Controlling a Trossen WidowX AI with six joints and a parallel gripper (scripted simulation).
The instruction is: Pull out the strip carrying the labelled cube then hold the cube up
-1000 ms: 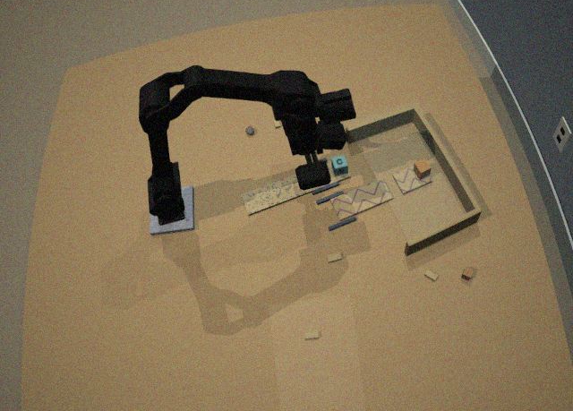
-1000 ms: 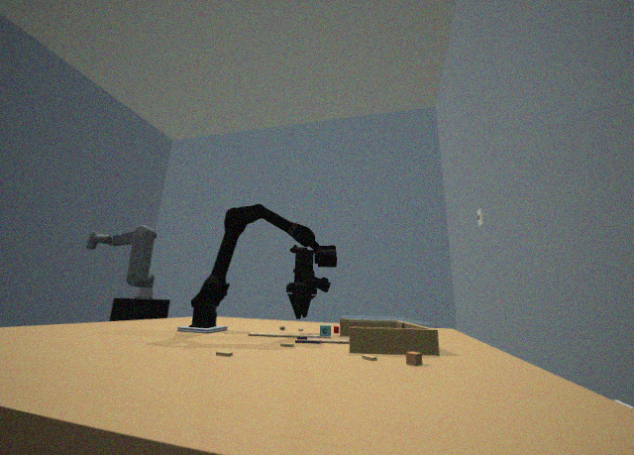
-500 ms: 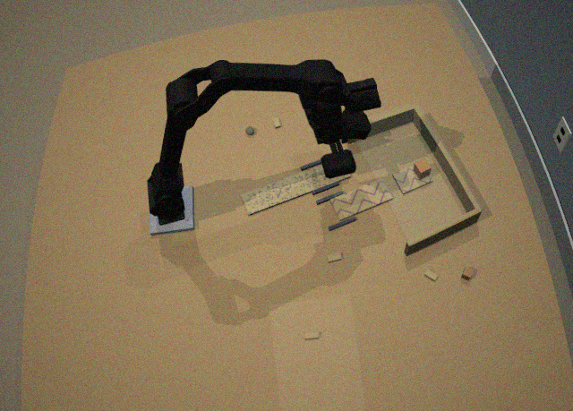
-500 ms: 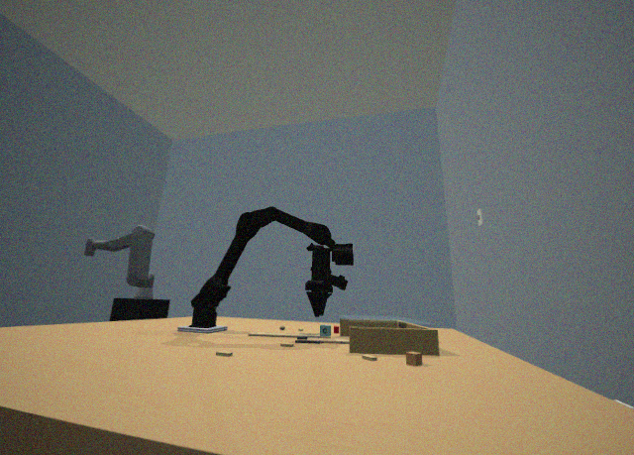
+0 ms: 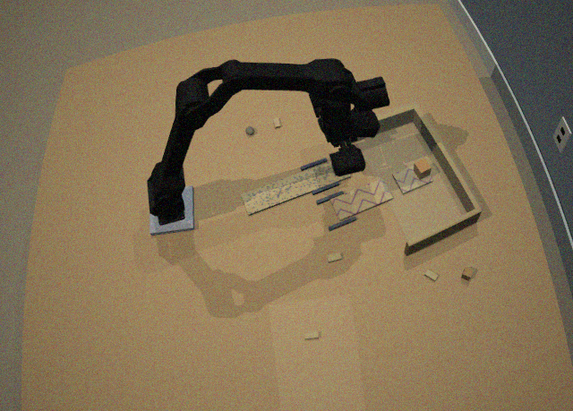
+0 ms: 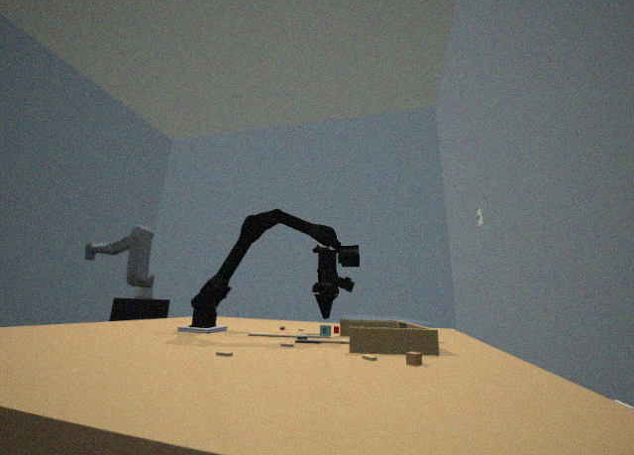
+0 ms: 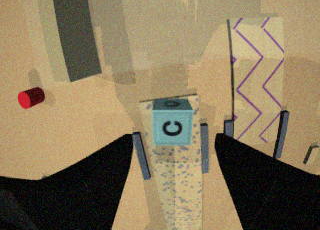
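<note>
Now: gripper tip 11 cm past the speckled strip, 1 cm to the left of it and 5 cm above it. From my gripper tip the other things lie so: red cylinder 2 cm ahead, 15 cm to the left, 4 cm below; grey ball 17 cm behind, 17 cm to the left, 5 cm below.
</note>
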